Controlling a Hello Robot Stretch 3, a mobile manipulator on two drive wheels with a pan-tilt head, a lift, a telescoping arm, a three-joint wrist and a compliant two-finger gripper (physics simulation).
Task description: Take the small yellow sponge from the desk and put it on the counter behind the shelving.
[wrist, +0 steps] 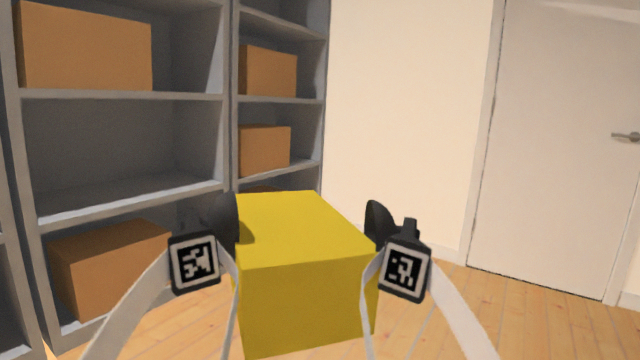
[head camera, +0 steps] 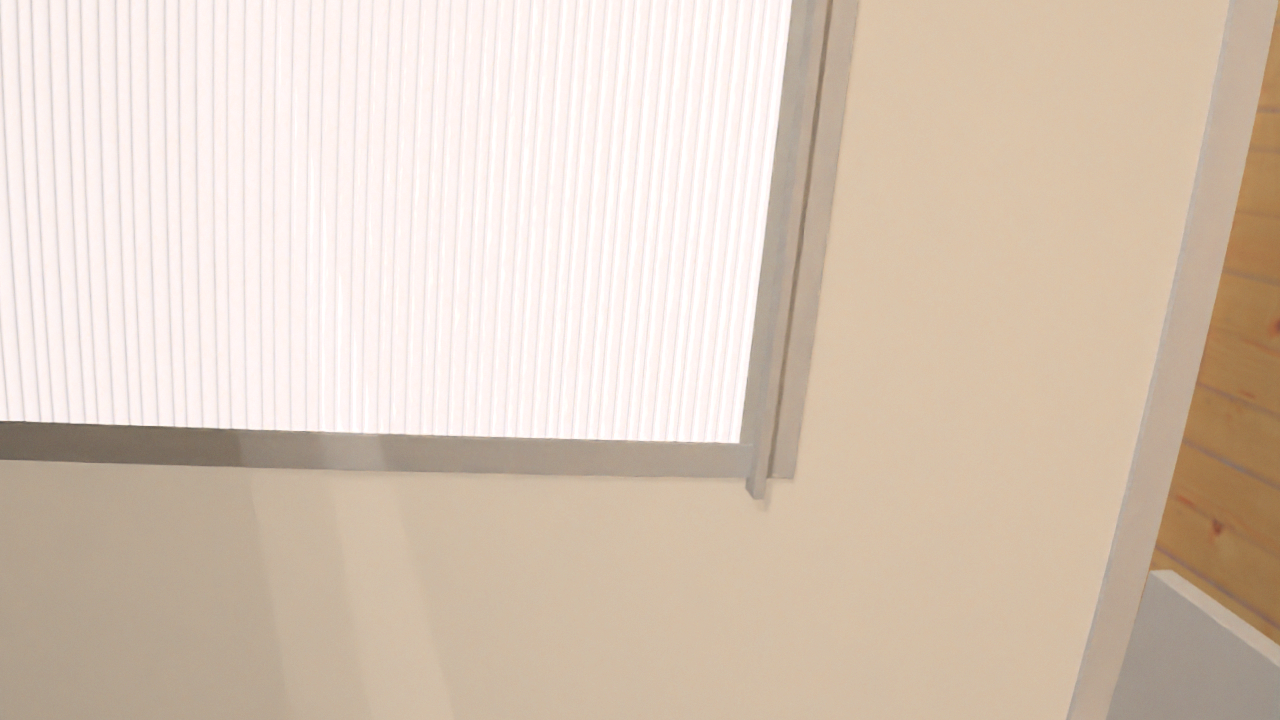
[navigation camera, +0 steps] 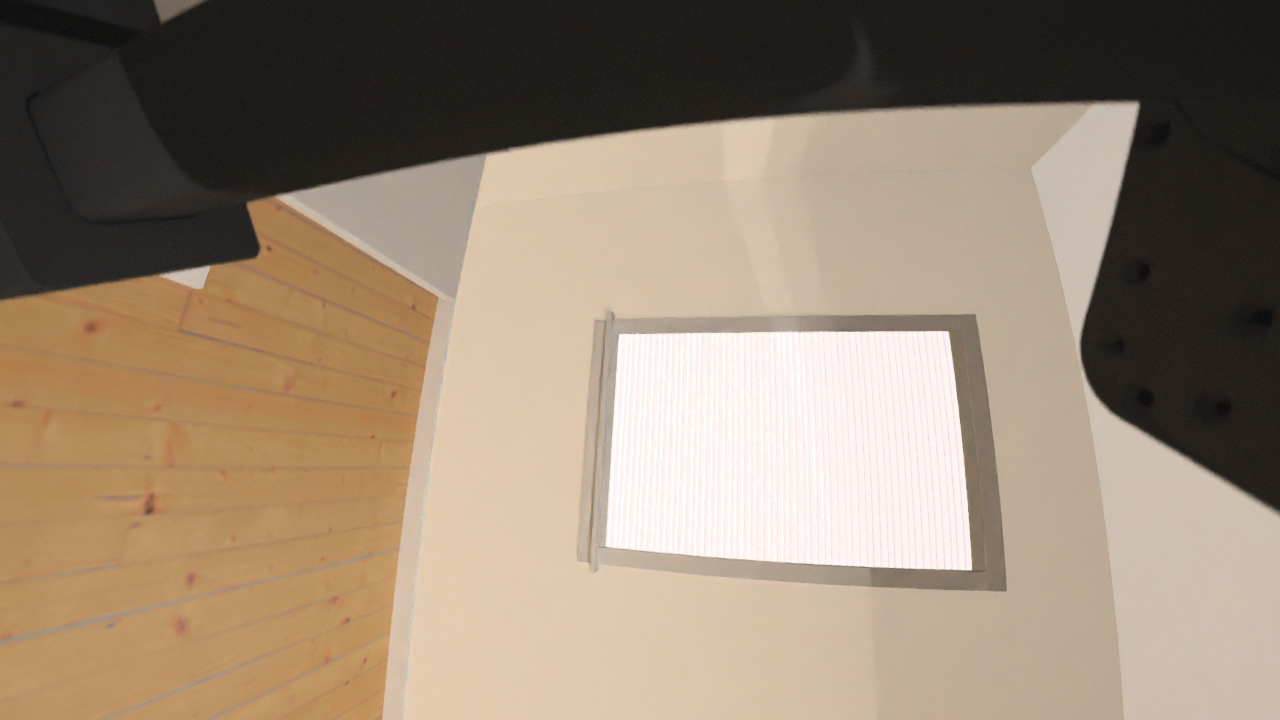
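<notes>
The yellow sponge, a large block in the wrist view, is between the two dark fingertips of my gripper, which is shut on it. The sponge is held up in the air, with wooden floor behind and below it. Grey shelving with several compartments stands at the left of the wrist view. A grey flat top with a pale edge shows partly in the head and navigation views; I cannot tell whether it is the desk or the counter. The gripper does not show in those two views.
Brown boxes stand in the shelving. A white door is at the right of the wrist view, beyond the wooden floor. A bright window is in the wall. Dark robot parts cover the navigation view's top.
</notes>
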